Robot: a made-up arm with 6 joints.
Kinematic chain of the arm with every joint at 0, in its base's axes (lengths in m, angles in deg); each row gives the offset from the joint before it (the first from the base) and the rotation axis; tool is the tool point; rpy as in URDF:
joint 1: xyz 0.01 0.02 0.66 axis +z
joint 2: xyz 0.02 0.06 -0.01 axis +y
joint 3: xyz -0.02 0 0.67 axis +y
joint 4: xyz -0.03 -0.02 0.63 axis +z
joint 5: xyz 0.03 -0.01 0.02 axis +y
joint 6: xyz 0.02 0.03 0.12 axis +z
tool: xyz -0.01 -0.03 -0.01 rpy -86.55 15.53 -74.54
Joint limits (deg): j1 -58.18..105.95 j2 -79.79..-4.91 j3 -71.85..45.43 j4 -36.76..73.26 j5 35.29..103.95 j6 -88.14..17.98
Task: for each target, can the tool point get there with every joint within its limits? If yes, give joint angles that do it. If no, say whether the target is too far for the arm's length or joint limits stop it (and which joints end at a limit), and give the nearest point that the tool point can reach.
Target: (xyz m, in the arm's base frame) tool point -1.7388 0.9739 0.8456
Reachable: no: too far | nearest point -1.2136 0.6874 0.8027 | short by 0.600 m
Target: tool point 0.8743 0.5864 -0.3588
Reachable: no: joint limits stop it (at a limit: joint 1, joint 2, joint 3, joint 4, joint 6) | nearest point -0.3298 0.9143 0.1639 | short by 1.353 m
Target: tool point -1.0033 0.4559 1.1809
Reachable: yes | joints -19.27 -38.00 -59.05 11.14 76.89 -55.54
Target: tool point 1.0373 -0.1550 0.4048
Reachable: no: joint limits stop it (at a limit: joint 1, joint 2, joint 3, joint 4, joint 5, joint 6) | nearest point 0.3286 -0.9191 0.2500 | short by 1.054 m
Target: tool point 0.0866 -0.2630 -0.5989
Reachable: no: joint limits stop it (at a limit: joint 1, joint 2, joint 3, joint 4, joint 5, joint 6) | nearest point 0.1511 -0.9463 0.0770 | short by 0.963 m
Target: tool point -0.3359 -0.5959 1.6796
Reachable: yes | joints 63.73 -52.32 26.70 0.55 89.20 -22.92
